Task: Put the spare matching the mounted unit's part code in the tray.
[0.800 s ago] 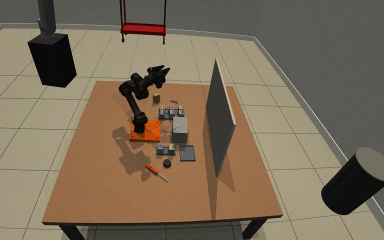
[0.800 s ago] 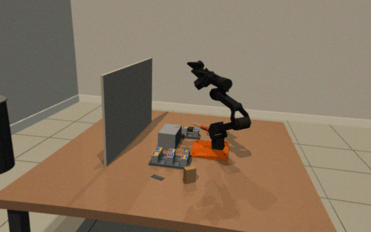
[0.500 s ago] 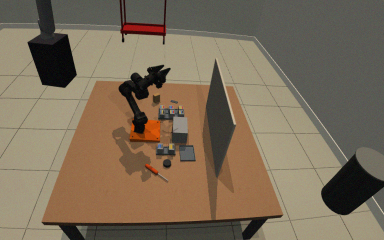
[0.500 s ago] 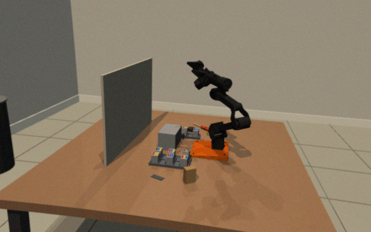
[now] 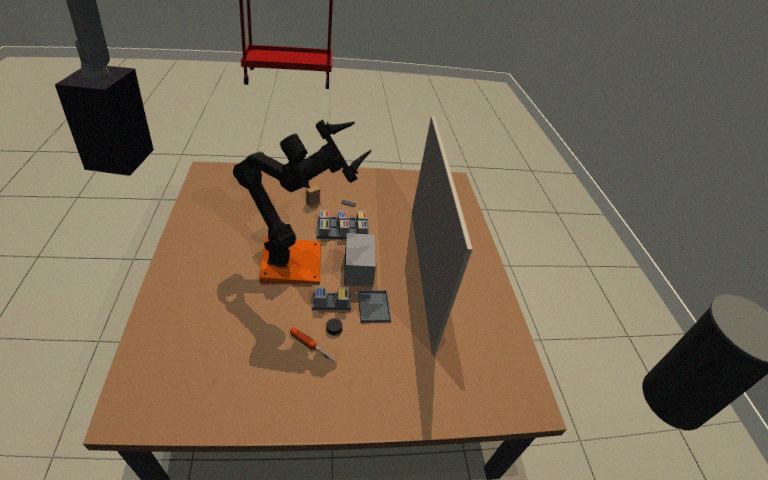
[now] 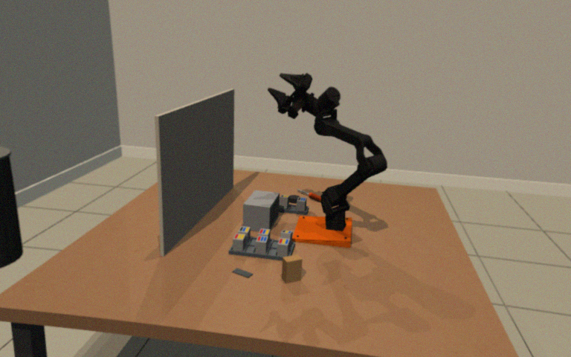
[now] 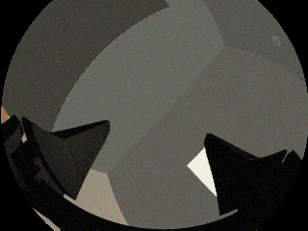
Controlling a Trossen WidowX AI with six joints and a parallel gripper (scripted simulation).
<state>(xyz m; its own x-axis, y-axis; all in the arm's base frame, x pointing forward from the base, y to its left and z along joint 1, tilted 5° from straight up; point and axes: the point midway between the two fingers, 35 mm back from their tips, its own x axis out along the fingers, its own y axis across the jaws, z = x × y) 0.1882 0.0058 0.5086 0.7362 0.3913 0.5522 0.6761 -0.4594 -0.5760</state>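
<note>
Right now the grey spare is 50 mm behind my gripper tip, 180 mm to the left of it and 490 mm below it. The rest, counted from my gripper tip: grey mounted unit: 30 mm ahead, 10 mm to the left, 480 mm below; dark grey tray: 100 mm ahead, 160 mm to the right, 530 mm below; tall grey panel: 260 mm ahead, 30 mm to the left, 310 mm below.
</note>
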